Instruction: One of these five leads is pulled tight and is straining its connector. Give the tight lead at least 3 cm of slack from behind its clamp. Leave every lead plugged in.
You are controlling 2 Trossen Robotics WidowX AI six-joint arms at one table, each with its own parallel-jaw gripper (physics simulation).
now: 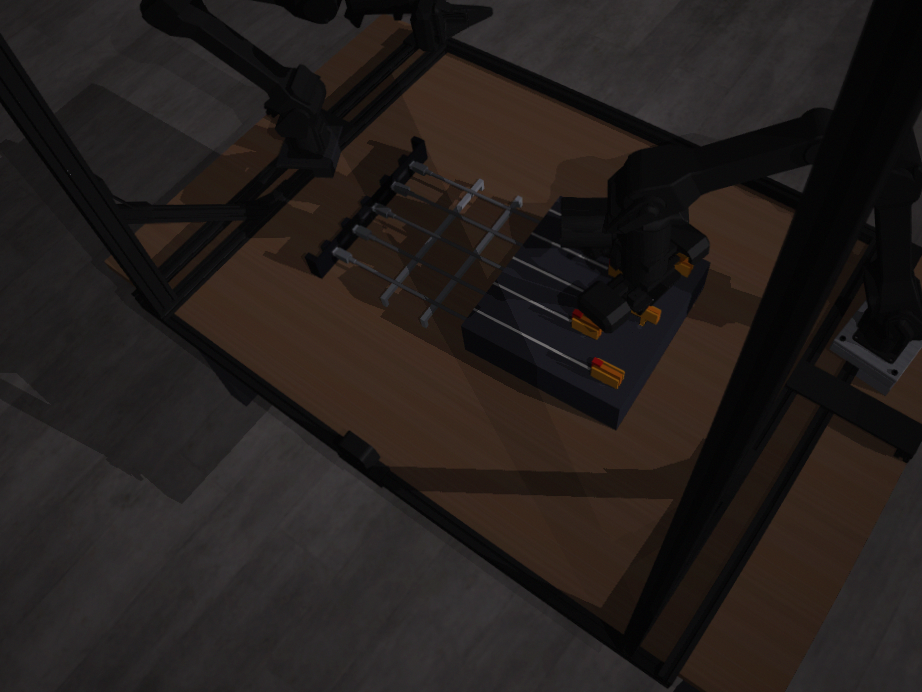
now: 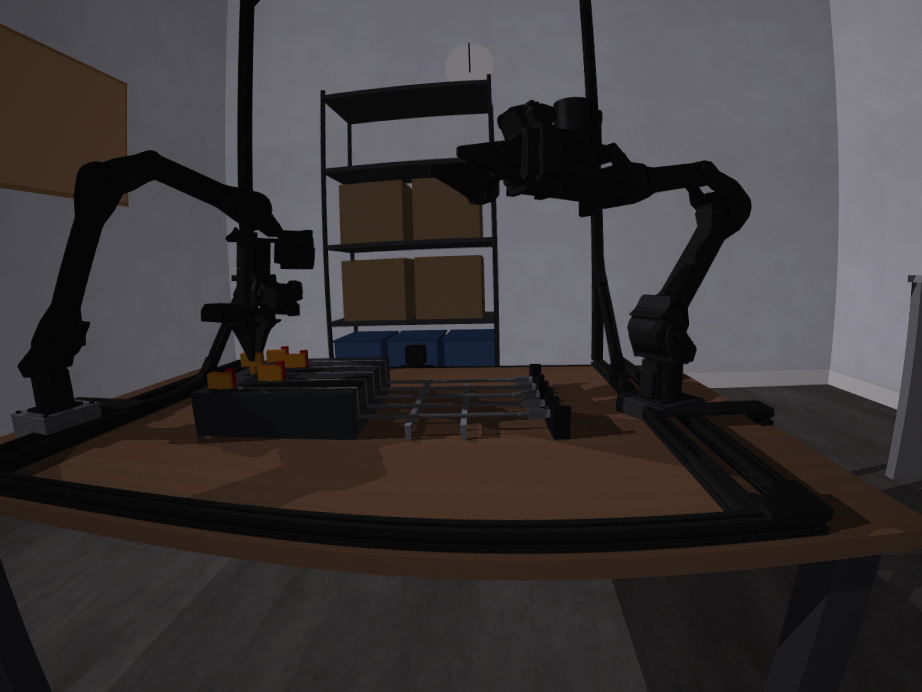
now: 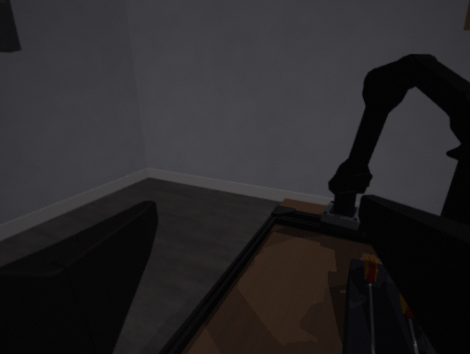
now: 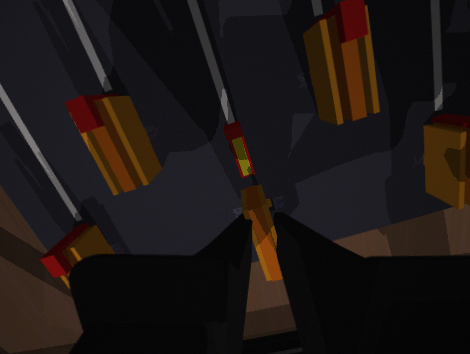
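Seen in the pictures: left gripper, fingertip midpoint: (image 2: 442, 161) (image 3: 258, 208); right gripper, fingertip midpoint: (image 1: 642, 309) (image 2: 254, 360) (image 4: 262, 221); left arm's base, link origin: (image 1: 309, 145) (image 2: 660, 396); right arm's base, link origin: (image 1: 883, 336) (image 2: 55, 407) (image 3: 343, 210).
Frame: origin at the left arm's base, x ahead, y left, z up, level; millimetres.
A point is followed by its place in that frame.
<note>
Five thin leads run from grey plugs on a black bar (image 1: 320, 265) @(y -256, x 86, z 1 mm) (image 2: 560, 422) @(y 9, x 202, z -3 mm) to a dark block (image 1: 539, 372) @(y -423, x 448, z 24 mm) (image 2: 275, 414) @(y -168, x 552, z 9 mm). Orange clamps with red parts (image 1: 607, 373) @(y -434, x 539, z 58 mm) (image 4: 120, 142) @(y -354, x 508, z 57 mm) sit on it; I cannot tell which lead is tight. My right gripper (image 1: 641, 303) @(y -333, x 580, z 62 mm) (image 2: 255, 357) @(y -333, x 580, z 62 mm) (image 4: 262, 221) @(y -333, x 580, z 62 mm) is shut on the middle lead's orange clamp piece (image 1: 650, 316) @(y -345, x 591, z 65 mm) (image 4: 261, 225) @(y -331, x 574, z 75 mm). Beyond the fingertips, a red piece with a yellow window (image 4: 241, 151) @(y -320, x 552, z 41 mm) shows at the end of the middle lead (image 4: 207, 50) @(y -299, x 506, z 39 mm). My left gripper (image 2: 446, 162) @(y -4, x 352, z 321 mm) (image 3: 258, 208) @(y -4, x 352, z 321 mm) is open and empty, high above the table.
Two pale rails (image 1: 385, 299) @(y -304, x 200, z -8 mm) (image 1: 425, 321) @(y -336, x 268, z -10 mm) cross the leads between bar and block. A black frame (image 1: 476, 547) @(y -656, x 390, z -33 mm) (image 2: 417, 532) @(y 168, x 451, z -9 mm) edges the wooden table (image 1: 446, 417) @(y -481, x 321, z -27 mm). A shelf unit (image 2: 324, 216) with boxes stands behind. Other orange clamps (image 4: 345, 70) @(y -265, x 551, z 63 mm) (image 4: 445, 165) @(y -248, x 624, z 54 mm) flank the right fingers.
</note>
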